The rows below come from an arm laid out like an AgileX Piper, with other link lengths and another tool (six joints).
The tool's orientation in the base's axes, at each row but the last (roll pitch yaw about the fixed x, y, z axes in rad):
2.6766 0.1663 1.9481
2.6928 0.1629 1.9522
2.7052 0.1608 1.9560
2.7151 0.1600 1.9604
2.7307 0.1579 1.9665
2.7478 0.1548 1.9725
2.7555 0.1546 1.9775
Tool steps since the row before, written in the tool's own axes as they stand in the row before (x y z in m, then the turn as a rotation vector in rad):
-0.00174 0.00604 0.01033 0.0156 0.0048 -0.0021
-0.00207 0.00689 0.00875 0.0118 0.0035 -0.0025
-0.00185 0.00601 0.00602 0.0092 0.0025 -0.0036
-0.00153 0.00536 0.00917 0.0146 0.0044 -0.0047
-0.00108 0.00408 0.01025 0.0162 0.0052 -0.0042
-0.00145 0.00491 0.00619 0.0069 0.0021 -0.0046
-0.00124 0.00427 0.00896 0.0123 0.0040 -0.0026
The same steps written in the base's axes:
0.01036 0.00110 -0.00615 -0.0028 0.0162 0.0014
0.01034 0.00109 -0.00449 -0.0026 0.0121 0.0018
0.00827 0.00088 -0.00258 -0.0030 0.0093 0.0028
0.00897 0.00099 -0.00581 -0.0039 0.0150 0.0037
0.00811 0.00091 -0.00750 -0.0037 0.0168 0.0033
0.00715 0.00084 -0.00356 -0.0028 0.0071 0.0039
0.00762 0.00083 -0.00642 -0.0025 0.0128 0.0020

